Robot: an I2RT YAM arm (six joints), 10 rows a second.
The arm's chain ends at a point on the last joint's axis. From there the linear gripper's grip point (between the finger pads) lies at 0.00 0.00 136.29 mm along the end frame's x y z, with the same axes.
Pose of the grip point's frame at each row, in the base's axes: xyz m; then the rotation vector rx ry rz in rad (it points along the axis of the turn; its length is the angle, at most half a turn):
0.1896 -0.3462 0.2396 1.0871 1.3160 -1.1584
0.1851 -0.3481 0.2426 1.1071 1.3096 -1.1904
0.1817 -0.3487 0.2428 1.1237 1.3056 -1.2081
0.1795 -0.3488 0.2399 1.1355 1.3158 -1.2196
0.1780 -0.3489 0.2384 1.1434 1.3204 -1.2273
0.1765 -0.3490 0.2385 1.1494 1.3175 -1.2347
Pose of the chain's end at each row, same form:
0.1724 -0.2110 0.2407 1.0871 1.3160 -1.1584
0.1723 -0.2124 0.2437 1.1071 1.3096 -1.1904
0.1719 -0.2128 0.2443 1.1237 1.3056 -1.2081
0.1714 -0.2128 0.2429 1.1355 1.3158 -1.2196
0.1712 -0.2128 0.2421 1.1434 1.3204 -1.2273
0.1708 -0.2129 0.2422 1.1494 1.3175 -1.2347

